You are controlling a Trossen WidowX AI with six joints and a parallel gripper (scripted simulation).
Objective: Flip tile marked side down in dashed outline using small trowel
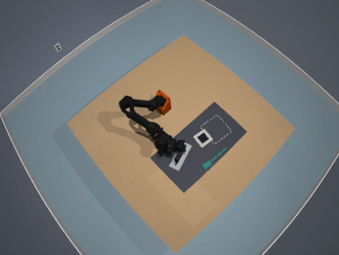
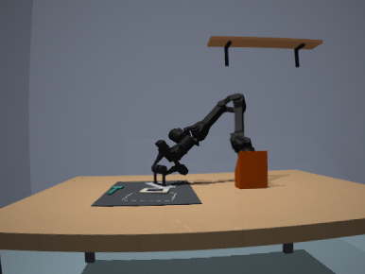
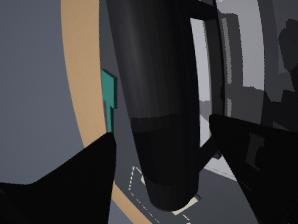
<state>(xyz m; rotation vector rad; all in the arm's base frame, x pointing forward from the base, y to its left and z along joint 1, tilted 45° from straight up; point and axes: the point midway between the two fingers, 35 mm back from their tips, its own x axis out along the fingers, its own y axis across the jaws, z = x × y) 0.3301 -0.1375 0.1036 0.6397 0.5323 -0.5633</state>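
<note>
The dark mat is 140 mm to the left of my gripper tip, 80 mm below it and 40 mm ahead of it. Round my gripper tip: beige tile: 180 mm to the left, 60 mm below, 20 mm ahead; teal trowel: 180 mm ahead, 110 mm to the left, 60 mm below.
</note>
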